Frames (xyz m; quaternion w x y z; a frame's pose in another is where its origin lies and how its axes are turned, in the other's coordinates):
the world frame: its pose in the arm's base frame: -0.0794 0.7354 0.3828 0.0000 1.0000 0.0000 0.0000
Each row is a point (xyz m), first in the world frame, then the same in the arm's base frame.
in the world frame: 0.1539 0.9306 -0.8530
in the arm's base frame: 0.0745 -0.1952 1.2358
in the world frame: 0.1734 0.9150 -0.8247
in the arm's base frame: 0.0940 -0.1796 1.2075
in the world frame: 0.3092 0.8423 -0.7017
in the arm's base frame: 0.2298 -0.1069 1.0845
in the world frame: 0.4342 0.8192 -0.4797
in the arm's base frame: 0.3548 -0.0838 0.8625
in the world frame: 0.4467 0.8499 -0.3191
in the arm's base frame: 0.3673 -0.1145 0.7019
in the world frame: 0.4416 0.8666 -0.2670
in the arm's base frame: 0.3622 -0.1312 0.6498
